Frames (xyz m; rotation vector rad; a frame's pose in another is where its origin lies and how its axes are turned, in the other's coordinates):
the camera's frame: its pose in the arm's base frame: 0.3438 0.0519 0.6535 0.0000 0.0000 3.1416
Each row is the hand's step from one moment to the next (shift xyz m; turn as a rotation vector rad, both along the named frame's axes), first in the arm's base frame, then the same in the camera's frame.
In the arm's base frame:
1: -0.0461 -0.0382 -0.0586 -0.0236 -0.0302 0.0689
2: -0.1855 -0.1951 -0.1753 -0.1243 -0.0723 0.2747
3: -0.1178 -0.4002 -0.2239 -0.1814 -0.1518 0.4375
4: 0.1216 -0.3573 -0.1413 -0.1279 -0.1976 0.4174
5: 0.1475 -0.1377 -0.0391 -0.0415 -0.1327 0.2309
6: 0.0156 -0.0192 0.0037 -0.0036 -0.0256 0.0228
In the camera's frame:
1: 0.0461 0.0382 -0.0586 0.0236 0.0302 0.0689
2: 0.1855 0.1951 -0.1753 0.1243 0.0723 0.2747
3: 0.1178 0.4002 -0.2239 0.1814 0.1518 0.4375
4: -0.1216 0.3573 -0.1413 0.1279 0.1976 0.4174
5: -0.1475 0.1377 -0.0391 0.0415 0.1327 0.2309
6: -0.0156 0.0192 0.0037 0.0036 0.0256 0.0228

